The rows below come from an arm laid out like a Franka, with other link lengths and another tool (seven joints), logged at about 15 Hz.
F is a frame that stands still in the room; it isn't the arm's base.
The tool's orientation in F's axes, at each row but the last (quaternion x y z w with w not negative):
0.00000 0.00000 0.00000 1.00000
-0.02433 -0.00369 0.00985 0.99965
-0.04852 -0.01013 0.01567 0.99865
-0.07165 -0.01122 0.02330 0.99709
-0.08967 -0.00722 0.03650 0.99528
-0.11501 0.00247 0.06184 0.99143
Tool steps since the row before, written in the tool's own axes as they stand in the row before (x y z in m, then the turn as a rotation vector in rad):
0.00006 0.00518 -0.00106 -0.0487 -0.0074 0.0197
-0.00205 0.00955 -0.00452 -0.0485 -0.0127 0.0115
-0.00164 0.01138 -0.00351 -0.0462 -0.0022 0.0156
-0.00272 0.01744 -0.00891 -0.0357 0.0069 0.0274
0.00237 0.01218 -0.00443 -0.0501 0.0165 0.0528
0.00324 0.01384 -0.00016 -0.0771 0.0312 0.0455
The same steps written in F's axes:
0.00006 0.00518 -0.00106 -0.0487 -0.0074 0.0197
-0.00220 0.00928 -0.00499 -0.0483 -0.0131 0.0118
-0.00191 0.01093 -0.00463 -0.0464 -0.0022 0.0149
-0.00327 0.01584 -0.01137 -0.0367 0.0090 0.0254
0.00159 0.01134 -0.00652 -0.0522 0.0219 0.0486
0.00151 0.01373 -0.00337 -0.0808 0.0311 0.0387

